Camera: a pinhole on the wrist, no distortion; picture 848 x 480 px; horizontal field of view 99.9 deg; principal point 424.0 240.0 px. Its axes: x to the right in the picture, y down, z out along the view. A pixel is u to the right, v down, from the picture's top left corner.
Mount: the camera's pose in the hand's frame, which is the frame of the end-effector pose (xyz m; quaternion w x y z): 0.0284 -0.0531 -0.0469 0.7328 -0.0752 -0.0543 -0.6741
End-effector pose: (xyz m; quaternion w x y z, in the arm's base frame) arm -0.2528 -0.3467 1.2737 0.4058 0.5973 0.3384 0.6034
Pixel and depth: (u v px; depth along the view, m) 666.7 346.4 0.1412
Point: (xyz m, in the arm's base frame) -0.1320 -0.2298 1.2109
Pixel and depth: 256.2 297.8 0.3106
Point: -0.0336 -0.3659 1.4544
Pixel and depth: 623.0 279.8 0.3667
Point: 0.1143 -0.2079 1.1724
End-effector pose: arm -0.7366 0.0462 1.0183 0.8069 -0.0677 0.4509 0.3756
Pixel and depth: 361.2 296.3 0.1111
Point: -0.6747 0.0890 1.0132
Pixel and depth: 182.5 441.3 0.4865
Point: -0.6577 0.6333 1.0953
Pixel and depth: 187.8 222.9 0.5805
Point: -0.7203 0.5428 1.3975
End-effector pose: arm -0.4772 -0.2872 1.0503 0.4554 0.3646 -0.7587 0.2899
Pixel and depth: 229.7 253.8 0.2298
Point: -0.6540 -0.3530 1.0016
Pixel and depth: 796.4 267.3 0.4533
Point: -0.3926 -0.9369 0.9975
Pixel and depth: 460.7 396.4 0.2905
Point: -0.6290 -0.5302 1.1008
